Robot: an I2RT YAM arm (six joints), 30 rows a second.
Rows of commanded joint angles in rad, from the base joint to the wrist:
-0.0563 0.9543 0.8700 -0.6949 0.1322 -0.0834
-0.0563 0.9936 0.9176 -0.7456 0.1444 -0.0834
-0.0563 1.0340 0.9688 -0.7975 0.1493 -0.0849
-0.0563 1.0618 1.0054 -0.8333 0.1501 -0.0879
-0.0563 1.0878 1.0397 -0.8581 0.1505 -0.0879
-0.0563 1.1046 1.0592 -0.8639 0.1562 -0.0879
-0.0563 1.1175 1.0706 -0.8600 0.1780 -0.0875
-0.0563 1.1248 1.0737 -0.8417 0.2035 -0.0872
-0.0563 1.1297 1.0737 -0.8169 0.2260 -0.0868
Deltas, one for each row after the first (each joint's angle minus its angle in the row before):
0.0000 0.0393 0.0476 -0.0507 0.0122 0.0000
0.0000 0.0404 0.0512 -0.0519 0.0049 -0.0015
0.0000 0.0278 0.0366 -0.0358 0.0008 -0.0030
0.0000 0.0260 0.0343 -0.0248 0.0004 0.0000
0.0000 0.0168 0.0195 -0.0058 0.0057 0.0000
0.0000 0.0129 0.0114 0.0039 0.0218 0.0004
0.0000 0.0073 0.0031 0.0183 0.0255 0.0003
0.0000 0.0049 0.0000 0.0248 0.0225 0.0004

